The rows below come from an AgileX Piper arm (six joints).
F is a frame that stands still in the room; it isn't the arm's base.
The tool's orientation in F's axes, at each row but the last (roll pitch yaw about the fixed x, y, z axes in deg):
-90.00 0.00 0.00
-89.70 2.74 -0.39
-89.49 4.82 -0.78
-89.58 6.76 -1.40
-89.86 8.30 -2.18
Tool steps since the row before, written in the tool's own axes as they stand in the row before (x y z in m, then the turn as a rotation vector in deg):
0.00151 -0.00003 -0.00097 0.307 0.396 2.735
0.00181 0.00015 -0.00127 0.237 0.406 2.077
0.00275 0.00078 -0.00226 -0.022 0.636 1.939
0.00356 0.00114 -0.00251 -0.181 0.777 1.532
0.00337 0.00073 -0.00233 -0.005 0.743 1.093
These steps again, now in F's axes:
0.00151 -0.00097 0.00003 0.307 2.735 -0.396
0.00179 -0.00128 -0.00024 0.232 2.078 -0.406
0.00264 -0.00229 -0.00103 -0.047 1.945 -0.615
0.00334 -0.00258 -0.00157 -0.232 1.544 -0.739
0.00314 -0.00245 -0.00121 -0.070 1.098 -0.732

